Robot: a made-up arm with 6 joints. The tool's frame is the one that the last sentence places.
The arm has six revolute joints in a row. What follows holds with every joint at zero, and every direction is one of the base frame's.
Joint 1 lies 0.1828 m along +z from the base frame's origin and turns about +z.
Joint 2 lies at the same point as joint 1 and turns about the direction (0.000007, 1, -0.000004).
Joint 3 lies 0.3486 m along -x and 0.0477 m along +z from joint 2 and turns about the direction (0.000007, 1, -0.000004).
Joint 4 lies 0.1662 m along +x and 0.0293 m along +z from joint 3 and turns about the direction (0.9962, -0.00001, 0.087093).
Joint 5 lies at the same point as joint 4 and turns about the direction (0.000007, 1, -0.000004).
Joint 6 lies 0.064 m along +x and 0.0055 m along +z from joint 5 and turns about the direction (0.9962, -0.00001, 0.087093).
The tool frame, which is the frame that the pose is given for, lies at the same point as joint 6; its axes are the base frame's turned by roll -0.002, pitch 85.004 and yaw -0.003 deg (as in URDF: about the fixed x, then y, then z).
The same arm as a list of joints. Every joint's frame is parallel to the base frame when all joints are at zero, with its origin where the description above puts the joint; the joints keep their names.
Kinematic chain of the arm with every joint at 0, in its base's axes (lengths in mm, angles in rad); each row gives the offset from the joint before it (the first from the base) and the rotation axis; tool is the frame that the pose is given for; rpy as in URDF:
joint 1: xyz 0 0 182.8 axis +z
joint 2: xyz 0 0 0 axis +y
joint 3: xyz -348.6 0 47.7 axis +y
joint 4: xyz 166.2 0 29.3 axis 0.9962 0 0.0871
joint 5: xyz 0 0 0 axis +y
joint 6: xyz 64 0 5.5 axis 0.9962 0 0.0871
tool: xyz 0 0 0 rpy 0 1.4836 -0.0001

